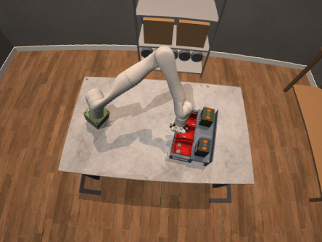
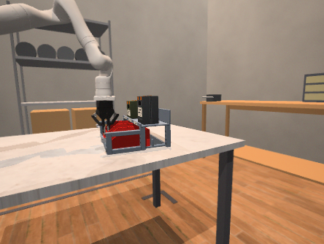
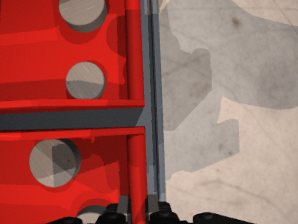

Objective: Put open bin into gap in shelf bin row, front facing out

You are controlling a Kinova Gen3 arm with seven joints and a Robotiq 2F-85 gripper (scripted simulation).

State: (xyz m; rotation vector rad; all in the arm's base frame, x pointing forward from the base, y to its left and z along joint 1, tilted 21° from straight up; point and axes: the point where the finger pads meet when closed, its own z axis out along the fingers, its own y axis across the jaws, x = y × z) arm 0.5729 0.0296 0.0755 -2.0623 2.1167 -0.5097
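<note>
Now: hand 50 mm short of the grey round part, 30 mm to the left of it and 30 mm above it. Round my hand: black tool case: 170 mm ahead, 130 mm to the right, 100 mm above; grey shelf: 110 mm ahead.
</note>
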